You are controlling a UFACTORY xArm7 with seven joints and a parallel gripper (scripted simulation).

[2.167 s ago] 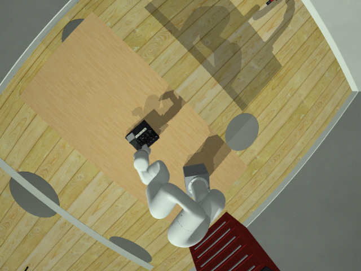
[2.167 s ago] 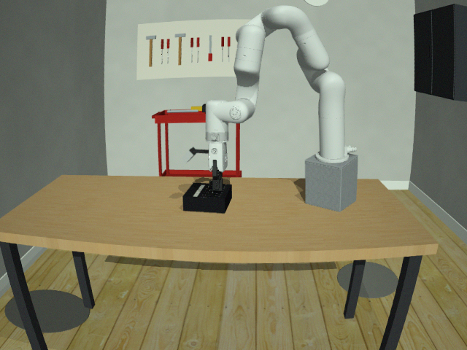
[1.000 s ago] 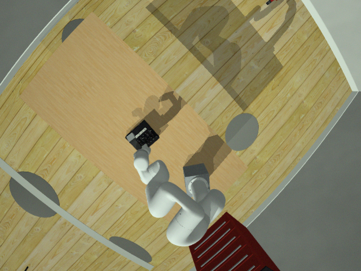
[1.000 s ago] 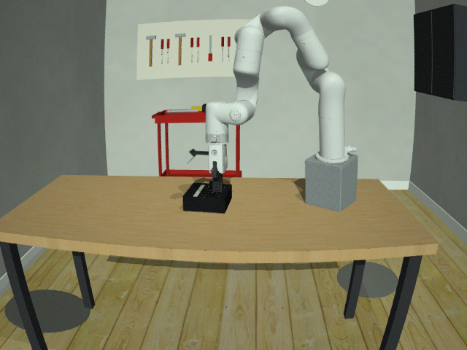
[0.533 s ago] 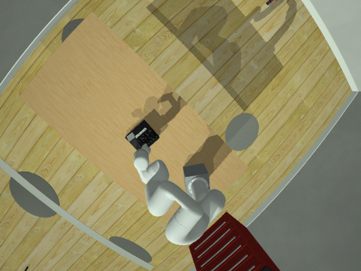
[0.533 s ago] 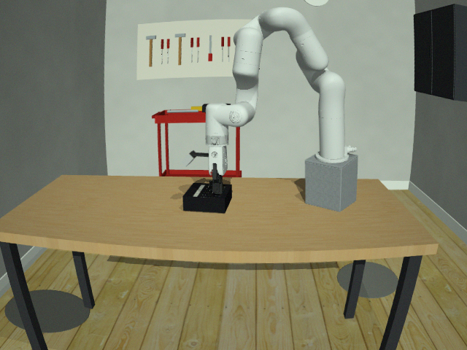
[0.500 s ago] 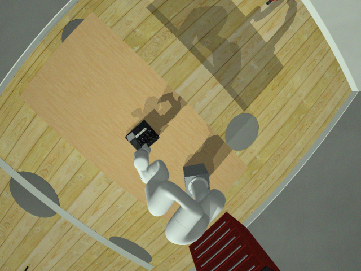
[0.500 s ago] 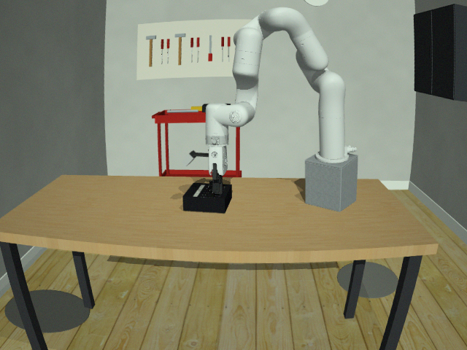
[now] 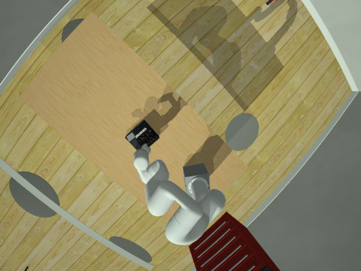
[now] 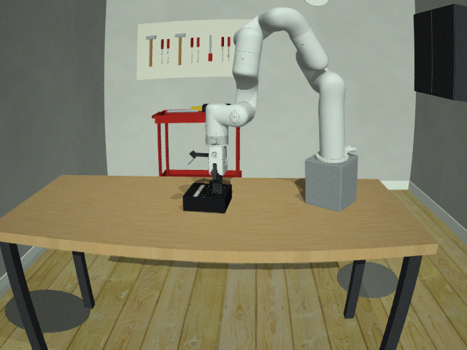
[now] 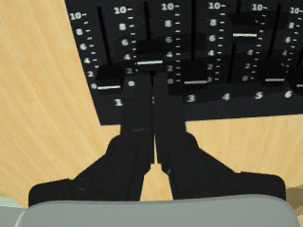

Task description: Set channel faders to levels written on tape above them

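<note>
Right now the channel 5 cap is 70 mm to the right of my hand and 10 mm below it. From my hand the other things lie so: master cap: 120 mm to the right, 20 mm ahead, 10 mm below; then channel 6 fader cap: 90 mm to the right, 10 mm below, 10 mm behind.
</note>
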